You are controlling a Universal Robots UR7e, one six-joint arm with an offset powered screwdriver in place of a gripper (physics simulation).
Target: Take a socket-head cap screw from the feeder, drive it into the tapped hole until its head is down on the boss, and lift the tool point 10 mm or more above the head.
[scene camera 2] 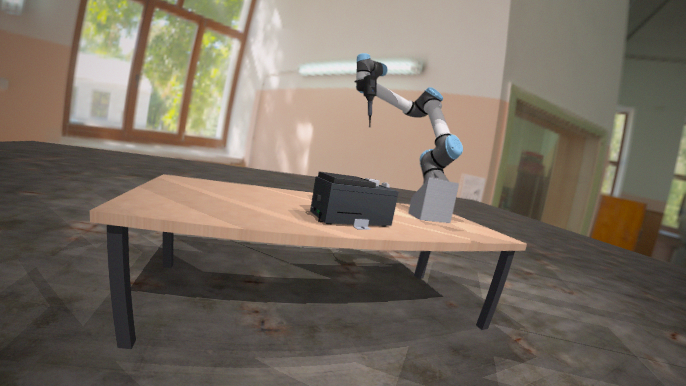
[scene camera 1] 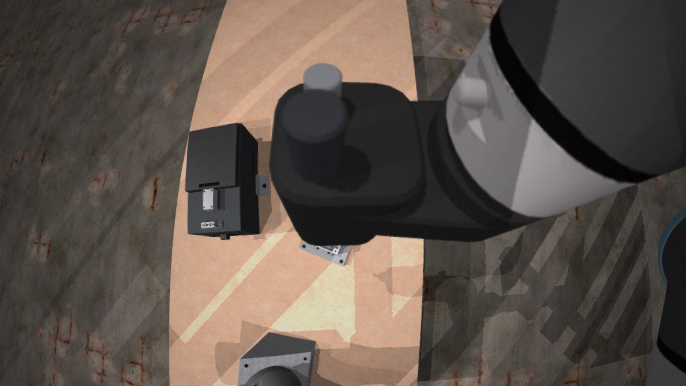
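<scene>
The black screw feeder (scene camera 1: 212,160) (scene camera 2: 357,202) stands on the table, left of the tool in scene camera 1, with a small silver block and a small silver part on its lower front section. The grey plate (scene camera 1: 325,254) of the workpiece shows partly beside the feeder in scene camera 1; the tool body covers the rest, and the tapped hole and boss cannot be made out. My screwdriver (scene camera 2: 370,125) points straight down, high above the feeder's level in scene camera 2. Its tip is hidden under the tool body in scene camera 1. Whether a screw sits on the tip is too small to tell.
The wooden table (scene camera 1: 300,40) (scene camera 2: 200,210) carries the feeder, the workpiece and the grey robot pedestal (scene camera 1: 277,345) (scene camera 2: 434,202). A small metal tab (scene camera 1: 262,185) (scene camera 2: 361,223) sticks out at the feeder's side. The arm reaches over the table from the pedestal.
</scene>
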